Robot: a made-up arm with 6 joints. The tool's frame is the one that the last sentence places.
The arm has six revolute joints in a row. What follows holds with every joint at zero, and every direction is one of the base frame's. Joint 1 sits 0.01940 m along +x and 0.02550 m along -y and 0.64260 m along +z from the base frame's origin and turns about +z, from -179.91 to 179.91 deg. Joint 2 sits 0.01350 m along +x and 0.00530 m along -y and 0.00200 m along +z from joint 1 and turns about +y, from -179.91 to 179.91 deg. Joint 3 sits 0.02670 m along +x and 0.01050 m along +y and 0.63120 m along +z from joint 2 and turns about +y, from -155.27 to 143.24 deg. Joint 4 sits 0.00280 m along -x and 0.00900 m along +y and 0.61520 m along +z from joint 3 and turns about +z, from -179.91 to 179.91 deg. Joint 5 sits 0.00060 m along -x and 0.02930 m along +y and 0.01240 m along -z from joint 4 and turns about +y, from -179.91 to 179.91 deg. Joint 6 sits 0.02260 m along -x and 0.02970 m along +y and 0.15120 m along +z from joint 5 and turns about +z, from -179.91 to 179.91 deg. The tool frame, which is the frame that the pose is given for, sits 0.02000 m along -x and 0.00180 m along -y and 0.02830 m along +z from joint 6; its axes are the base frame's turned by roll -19.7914, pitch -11.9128 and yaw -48.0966 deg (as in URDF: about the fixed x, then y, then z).
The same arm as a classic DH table. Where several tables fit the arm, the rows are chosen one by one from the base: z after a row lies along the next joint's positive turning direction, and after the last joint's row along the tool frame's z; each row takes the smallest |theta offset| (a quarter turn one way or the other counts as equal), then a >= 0, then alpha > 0; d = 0 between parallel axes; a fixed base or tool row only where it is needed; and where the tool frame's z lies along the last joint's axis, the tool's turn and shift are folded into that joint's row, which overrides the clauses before.
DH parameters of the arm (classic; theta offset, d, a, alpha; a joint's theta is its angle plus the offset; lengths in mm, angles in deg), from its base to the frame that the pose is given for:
base (fixed): -52.74 0 32 0
joint 1: 52.74 644.6 13.5 -90
joint 2: -87.58 0 631.8 0
joint 3: 87.58 14.2 -2.8 90
joint 4: 0 602.8 -0.6 -90
joint 5: 0 59 -22.6 90
joint 6: -18.26 198.3 -18.4 -22.98
tool (fixed): -31.93 -20.4 0 0
Joint limits (deg, base to tool): -179.91..179.91 -179.91..179.91 -155.27..143.24 -179.91..179.91 -179.91..179.91 -179.91..179.91

